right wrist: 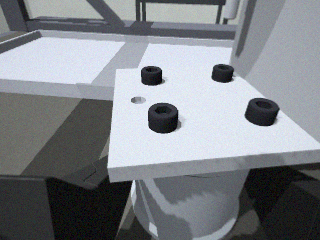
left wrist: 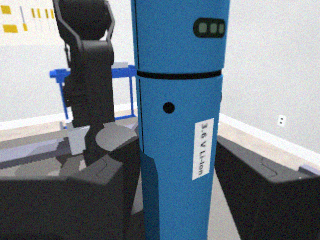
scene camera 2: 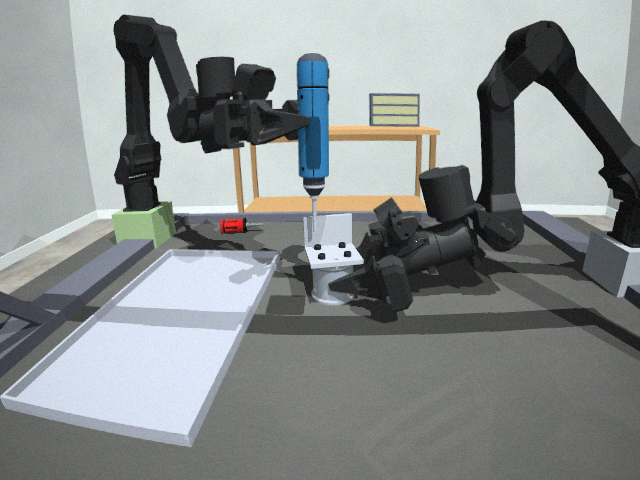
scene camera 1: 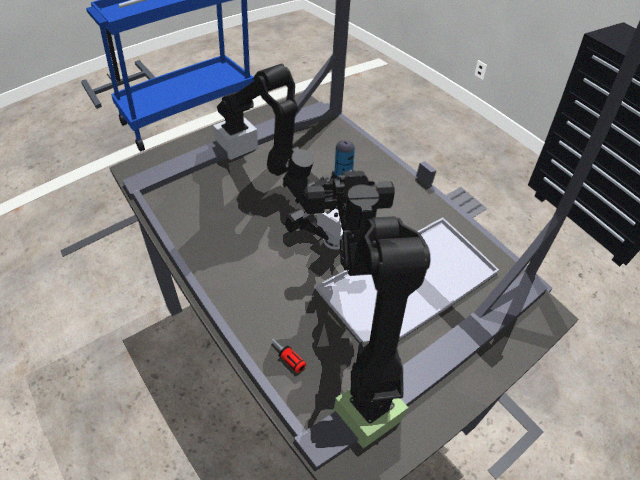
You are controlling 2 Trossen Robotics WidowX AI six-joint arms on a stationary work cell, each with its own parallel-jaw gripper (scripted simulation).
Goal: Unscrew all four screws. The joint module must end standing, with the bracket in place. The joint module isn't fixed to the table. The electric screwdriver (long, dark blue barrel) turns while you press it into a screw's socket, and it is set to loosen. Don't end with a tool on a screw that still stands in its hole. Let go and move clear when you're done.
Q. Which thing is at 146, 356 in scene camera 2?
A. A white tray.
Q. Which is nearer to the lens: the white bracket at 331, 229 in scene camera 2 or the blue electric screwdriver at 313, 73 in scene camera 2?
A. The blue electric screwdriver.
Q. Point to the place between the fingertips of my right gripper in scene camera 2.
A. At 329, 277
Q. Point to a joint module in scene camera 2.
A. At 321, 293
